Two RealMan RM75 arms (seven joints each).
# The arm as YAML. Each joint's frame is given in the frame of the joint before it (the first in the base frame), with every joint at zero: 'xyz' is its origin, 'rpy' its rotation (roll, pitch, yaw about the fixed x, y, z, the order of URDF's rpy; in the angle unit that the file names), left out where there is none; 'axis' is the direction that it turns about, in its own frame. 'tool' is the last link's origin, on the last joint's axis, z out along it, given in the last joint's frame.
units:
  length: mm
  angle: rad
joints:
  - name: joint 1
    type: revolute
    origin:
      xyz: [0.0, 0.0, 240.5]
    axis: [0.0, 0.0, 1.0]
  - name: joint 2
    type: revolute
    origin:
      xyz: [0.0, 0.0, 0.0]
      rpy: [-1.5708, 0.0, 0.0]
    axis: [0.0, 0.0, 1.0]
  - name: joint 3
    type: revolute
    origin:
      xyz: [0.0, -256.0, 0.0]
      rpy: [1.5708, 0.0, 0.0]
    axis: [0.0, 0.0, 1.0]
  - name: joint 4
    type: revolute
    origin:
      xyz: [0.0, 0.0, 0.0]
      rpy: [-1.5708, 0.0, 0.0]
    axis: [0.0, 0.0, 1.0]
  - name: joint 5
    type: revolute
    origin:
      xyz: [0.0, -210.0, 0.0]
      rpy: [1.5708, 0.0, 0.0]
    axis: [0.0, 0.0, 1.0]
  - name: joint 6
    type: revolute
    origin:
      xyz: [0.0, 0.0, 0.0]
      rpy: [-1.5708, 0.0, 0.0]
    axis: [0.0, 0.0, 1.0]
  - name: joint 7
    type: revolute
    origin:
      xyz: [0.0, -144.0, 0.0]
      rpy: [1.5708, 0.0, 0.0]
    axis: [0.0, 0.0, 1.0]
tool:
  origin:
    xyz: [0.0, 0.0, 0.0]
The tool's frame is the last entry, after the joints.
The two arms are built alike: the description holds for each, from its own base.
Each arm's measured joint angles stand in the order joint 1, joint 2, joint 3, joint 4, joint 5, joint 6, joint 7.
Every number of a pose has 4 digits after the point.
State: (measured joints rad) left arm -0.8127 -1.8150 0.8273 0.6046 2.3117 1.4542 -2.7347; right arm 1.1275 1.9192 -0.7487 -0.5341 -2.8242 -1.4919 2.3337
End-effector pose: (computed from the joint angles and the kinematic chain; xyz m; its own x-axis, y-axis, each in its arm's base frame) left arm -0.2462 0.4169 0.0773 0.0982 0.9574 0.2714 0.9925 -0.0742 -0.0973; right arm 0.1763 0.4403 0.0325 0.6270 -0.7587 0.1769 -0.6810 -0.6441 -0.3484
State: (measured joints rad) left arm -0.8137 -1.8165 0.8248 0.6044 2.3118 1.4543 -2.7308; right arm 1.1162 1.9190 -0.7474 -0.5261 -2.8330 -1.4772 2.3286
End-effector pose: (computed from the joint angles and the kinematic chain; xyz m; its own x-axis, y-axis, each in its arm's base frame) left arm -0.2456 0.4170 0.0769 0.1016 0.9570 0.2716 0.9923 -0.0782 -0.0956; right arm 0.1836 0.4392 0.0319 0.6200 -0.7641 0.1784 -0.6824 -0.6373 -0.3580
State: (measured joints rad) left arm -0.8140 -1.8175 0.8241 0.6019 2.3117 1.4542 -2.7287; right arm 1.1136 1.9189 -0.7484 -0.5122 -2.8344 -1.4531 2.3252
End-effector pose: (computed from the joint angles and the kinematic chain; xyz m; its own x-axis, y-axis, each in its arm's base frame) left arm -0.2457 0.4167 0.0760 0.1015 0.9575 0.2700 0.9925 -0.0787 -0.0940; right arm 0.1870 0.4401 0.0300 0.6200 -0.7652 0.1734 -0.6804 -0.6344 -0.3669
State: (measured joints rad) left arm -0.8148 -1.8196 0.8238 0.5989 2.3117 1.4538 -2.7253; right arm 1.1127 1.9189 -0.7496 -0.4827 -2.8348 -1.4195 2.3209
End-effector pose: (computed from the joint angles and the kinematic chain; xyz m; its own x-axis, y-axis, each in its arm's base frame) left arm -0.2455 0.4164 0.0746 0.1029 0.9581 0.2673 0.9925 -0.0808 -0.0922; right arm 0.1916 0.4403 0.0254 0.6174 -0.7680 0.1704 -0.6811 -0.6303 -0.3727
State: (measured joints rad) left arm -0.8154 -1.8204 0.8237 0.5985 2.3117 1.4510 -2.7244; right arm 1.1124 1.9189 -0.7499 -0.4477 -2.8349 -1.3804 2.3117
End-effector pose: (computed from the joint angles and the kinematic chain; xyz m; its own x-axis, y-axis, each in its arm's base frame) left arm -0.2454 0.4168 0.0743 0.1040 0.9575 0.2690 0.9923 -0.0817 -0.0927; right arm 0.1967 0.4403 0.0200 0.6174 -0.7685 0.1679 -0.6797 -0.6286 -0.3780
